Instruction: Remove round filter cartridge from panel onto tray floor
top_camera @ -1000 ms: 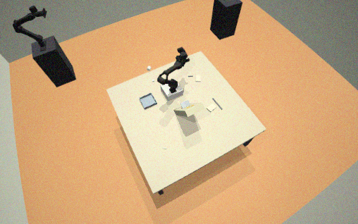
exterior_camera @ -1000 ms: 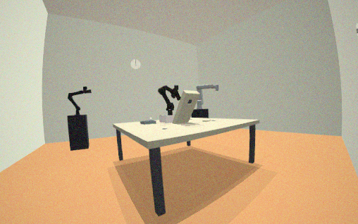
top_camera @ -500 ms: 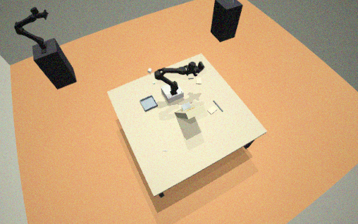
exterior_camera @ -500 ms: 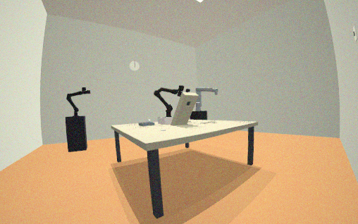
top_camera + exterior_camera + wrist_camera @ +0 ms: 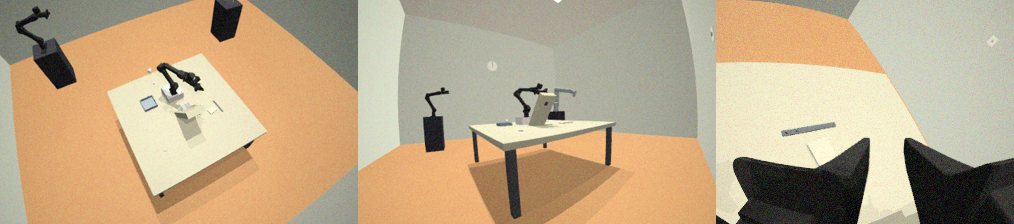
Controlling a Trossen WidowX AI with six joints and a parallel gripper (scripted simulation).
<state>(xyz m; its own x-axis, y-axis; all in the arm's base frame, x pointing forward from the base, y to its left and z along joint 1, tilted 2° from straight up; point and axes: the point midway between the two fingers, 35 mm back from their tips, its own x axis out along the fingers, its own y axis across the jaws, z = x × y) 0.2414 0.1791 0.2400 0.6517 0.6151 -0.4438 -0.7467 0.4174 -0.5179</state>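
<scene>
My gripper tip is 19 cm to the left of the white round filter cartridge, 12 cm short of it and 6 cm above it. The rest, counted from my gripper tip: service panel: 20 cm to the right, 14 cm below, 7 cm ahead; then blue-grey tray: 49 cm to the right, 30 cm below, 30 cm behind.
</scene>
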